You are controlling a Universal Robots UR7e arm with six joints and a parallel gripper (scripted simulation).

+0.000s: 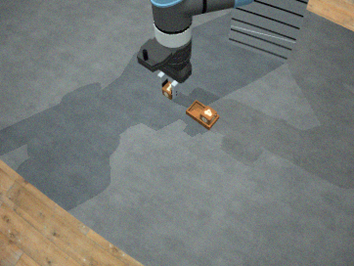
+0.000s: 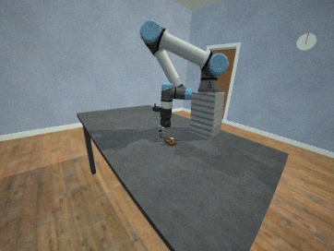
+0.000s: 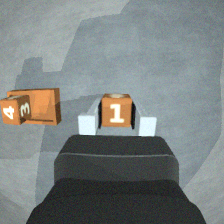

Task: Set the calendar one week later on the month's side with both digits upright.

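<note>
Right now the cube is 10 mm below my hand. From my hand the other things lie so: tray (110 mm to the left, 20 mm below).
</note>
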